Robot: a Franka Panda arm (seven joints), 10 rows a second.
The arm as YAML. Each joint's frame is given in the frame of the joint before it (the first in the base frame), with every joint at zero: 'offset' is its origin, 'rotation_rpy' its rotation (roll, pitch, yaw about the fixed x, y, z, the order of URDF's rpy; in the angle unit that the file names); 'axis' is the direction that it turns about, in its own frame. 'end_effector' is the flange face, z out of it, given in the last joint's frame.
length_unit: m
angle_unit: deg
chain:
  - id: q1
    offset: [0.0, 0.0, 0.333]
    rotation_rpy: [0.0, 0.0, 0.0]
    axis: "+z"
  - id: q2
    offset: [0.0, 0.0, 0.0]
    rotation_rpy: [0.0, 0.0, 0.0]
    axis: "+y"
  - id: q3
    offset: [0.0, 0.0, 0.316]
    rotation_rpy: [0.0, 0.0, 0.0]
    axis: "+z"
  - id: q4
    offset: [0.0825, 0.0, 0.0]
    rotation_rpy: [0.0, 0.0, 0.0]
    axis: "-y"
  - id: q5
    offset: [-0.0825, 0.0, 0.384]
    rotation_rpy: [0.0, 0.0, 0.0]
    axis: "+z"
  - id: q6
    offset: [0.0, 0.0, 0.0]
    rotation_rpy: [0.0, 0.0, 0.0]
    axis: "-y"
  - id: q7
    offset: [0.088, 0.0, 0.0]
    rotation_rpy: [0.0, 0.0, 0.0]
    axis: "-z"
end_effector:
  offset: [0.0, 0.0, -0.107]
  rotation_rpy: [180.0, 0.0, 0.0]
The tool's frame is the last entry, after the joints.
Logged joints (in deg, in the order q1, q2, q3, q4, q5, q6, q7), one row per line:
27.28 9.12 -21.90 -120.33 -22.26 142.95 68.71
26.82 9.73 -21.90 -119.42 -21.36 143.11 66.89
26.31 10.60 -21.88 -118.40 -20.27 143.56 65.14
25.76 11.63 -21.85 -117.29 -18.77 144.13 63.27
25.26 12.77 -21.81 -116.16 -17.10 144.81 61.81
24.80 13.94 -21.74 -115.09 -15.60 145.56 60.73
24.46 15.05 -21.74 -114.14 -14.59 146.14 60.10
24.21 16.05 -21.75 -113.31 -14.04 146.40 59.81
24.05 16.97 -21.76 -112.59 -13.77 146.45 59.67
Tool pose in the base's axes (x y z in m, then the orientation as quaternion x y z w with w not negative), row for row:
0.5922 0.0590 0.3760 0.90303 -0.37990 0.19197 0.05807
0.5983 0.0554 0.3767 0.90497 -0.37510 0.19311 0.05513
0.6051 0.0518 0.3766 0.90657 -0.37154 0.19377 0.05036
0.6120 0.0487 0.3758 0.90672 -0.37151 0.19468 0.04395
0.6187 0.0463 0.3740 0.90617 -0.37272 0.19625 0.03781
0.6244 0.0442 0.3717 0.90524 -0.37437 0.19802 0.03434
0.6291 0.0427 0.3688 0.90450 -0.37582 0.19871 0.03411
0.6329 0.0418 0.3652 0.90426 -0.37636 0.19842 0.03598
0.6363 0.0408 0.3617 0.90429 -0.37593 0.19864 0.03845
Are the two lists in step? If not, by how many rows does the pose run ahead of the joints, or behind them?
The pose runs 1 row ahead of the joints: the pose in row i belongs to the joints in row i + 1.
